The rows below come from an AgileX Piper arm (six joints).
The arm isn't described. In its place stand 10 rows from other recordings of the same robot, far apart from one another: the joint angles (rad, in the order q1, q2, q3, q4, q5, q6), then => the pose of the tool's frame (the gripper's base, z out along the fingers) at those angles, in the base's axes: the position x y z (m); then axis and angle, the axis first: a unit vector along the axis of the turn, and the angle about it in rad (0 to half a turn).
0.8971 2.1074 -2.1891 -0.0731 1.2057 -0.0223 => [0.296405 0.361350 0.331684 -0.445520 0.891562 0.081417 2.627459]
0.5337 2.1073 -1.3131 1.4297 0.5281 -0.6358 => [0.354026 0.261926 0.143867 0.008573 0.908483 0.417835 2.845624]
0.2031 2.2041 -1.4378 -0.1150 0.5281 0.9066 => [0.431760 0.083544 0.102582 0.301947 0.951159 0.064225 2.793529]
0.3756 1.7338 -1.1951 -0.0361 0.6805 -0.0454 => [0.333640 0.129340 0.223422 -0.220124 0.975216 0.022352 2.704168]
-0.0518 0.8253 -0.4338 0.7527 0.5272 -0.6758 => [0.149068 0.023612 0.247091 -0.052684 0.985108 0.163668 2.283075]
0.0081 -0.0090 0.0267 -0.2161 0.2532 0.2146 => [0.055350 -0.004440 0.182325 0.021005 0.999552 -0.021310 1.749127]
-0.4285 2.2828 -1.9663 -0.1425 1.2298 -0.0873 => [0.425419 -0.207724 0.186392 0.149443 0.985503 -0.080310 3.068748]
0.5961 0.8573 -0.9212 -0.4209 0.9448 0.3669 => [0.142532 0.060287 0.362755 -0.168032 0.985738 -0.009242 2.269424]
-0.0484 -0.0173 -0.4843 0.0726 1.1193 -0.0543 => [-0.008042 0.006336 0.268402 -0.005820 0.999907 0.012298 2.099272]
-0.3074 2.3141 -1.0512 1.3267 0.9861 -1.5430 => [0.345150 -0.032317 0.028396 -0.050477 0.903375 0.425870 2.789300]
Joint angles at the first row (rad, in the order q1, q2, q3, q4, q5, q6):
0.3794, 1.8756, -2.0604, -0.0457, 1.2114, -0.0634
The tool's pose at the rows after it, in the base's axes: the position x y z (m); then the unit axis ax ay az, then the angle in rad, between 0 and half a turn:
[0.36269 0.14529 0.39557 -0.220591 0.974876 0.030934 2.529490]
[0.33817 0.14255 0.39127 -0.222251 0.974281 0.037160 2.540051]
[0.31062 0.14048 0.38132 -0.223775 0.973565 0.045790 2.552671]
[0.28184 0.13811 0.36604 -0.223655 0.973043 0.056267 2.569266]
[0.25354 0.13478 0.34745 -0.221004 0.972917 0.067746 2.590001]
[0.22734 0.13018 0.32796 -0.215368 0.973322 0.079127 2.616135]
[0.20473 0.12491 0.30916 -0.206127 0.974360 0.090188 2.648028]
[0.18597 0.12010 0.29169 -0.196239 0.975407 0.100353 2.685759]
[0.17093 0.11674 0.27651 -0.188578 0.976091 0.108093 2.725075]
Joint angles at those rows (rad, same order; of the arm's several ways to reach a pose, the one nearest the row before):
0.3905, 1.7918, -1.9399, -0.0437, 1.1924, -0.0513
0.4080, 1.6930, -1.7897, -0.0402, 1.1500, -0.0355
0.4333, 1.5886, -1.6219, -0.0363, 1.0965, -0.0118
0.4634, 1.4856, -1.4478, -0.0310, 1.0380, 0.0193
0.4948, 1.3895, -1.2802, -0.0236, 0.9816, 0.0555
0.5236, 1.3041, -1.1296, -0.0128, 0.9353, 0.0928
0.5468, 1.2333, -1.0016, 0.0035, 0.9014, 0.1284
0.5653, 1.1785, -0.8962, 0.0258, 0.8787, 0.1568
0.5833, 1.1400, -0.8137, 0.0477, 0.8648, 0.1792

